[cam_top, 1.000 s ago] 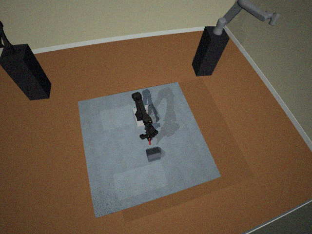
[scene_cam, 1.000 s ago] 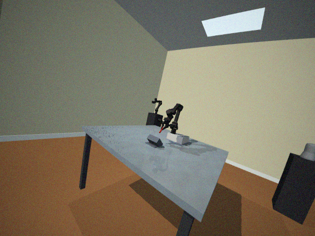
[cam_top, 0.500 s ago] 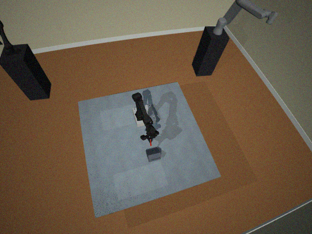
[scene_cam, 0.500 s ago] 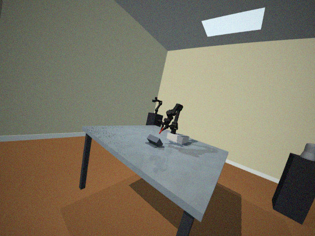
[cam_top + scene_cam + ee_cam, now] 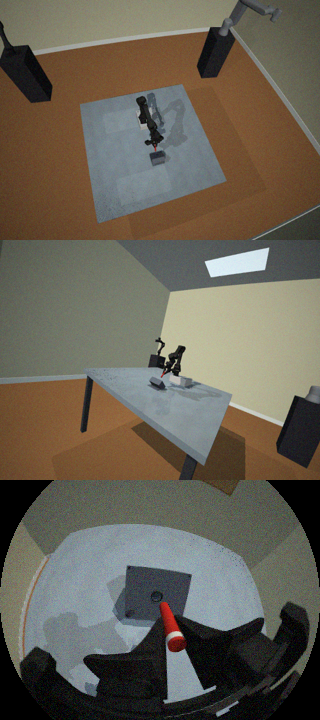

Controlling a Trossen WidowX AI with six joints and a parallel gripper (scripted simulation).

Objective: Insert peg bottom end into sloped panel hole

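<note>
Now: the grey sloped panel 7 cm ahead of my gripper tip, 1 cm to the left of it and 9 cm below it. Also, from my gripper tip: red peg (1 cm behind, 1 cm above).
</note>
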